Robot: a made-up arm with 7 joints.
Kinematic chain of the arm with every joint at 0, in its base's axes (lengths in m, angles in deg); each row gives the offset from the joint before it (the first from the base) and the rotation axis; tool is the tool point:
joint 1: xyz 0 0 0.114 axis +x
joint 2: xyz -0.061 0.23 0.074 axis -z
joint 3: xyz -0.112 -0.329 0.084 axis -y
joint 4: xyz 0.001 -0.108 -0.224 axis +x
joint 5: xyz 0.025 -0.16 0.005 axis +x
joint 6: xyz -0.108 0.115 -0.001 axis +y
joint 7: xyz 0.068 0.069 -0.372 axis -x
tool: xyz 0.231 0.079 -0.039
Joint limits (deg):
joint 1: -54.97..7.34
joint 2: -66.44..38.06
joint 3: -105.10..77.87
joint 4: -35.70..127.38
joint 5: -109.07..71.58
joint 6: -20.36..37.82
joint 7: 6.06..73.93
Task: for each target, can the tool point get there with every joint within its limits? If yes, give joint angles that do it. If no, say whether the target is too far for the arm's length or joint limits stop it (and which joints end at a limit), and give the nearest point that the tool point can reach.
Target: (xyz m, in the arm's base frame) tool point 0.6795 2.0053 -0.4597
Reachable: no: too far | nearest point 0.4889 0.8377 -0.1256 | short by 1.229 m
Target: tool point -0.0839 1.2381 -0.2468
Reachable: no: joint limits stop it (at a limit: joint 2, joint 3, joint 4) | nearest point 0.1113 0.7977 -0.1185 | short by 0.499 m
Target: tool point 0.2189 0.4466 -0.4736
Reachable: yes | joints -14.46 -58.04 38.29 103.55 -89.82 19.11 27.88
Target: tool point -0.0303 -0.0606 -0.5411
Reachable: yes | joints -25.18 -56.06 -1.87 106.45 -87.16 8.19 41.70
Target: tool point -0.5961 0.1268 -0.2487
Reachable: yes | joints -15.77 -8.39 -46.34 90.49 -52.52 19.91 14.49
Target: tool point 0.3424 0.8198 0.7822
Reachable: no: joint limits stop it (at a limit: joint 1, joint 2, joint 3, joint 5, joint 6) | nearest point 0.3386 0.6983 0.5691 | short by 0.245 m
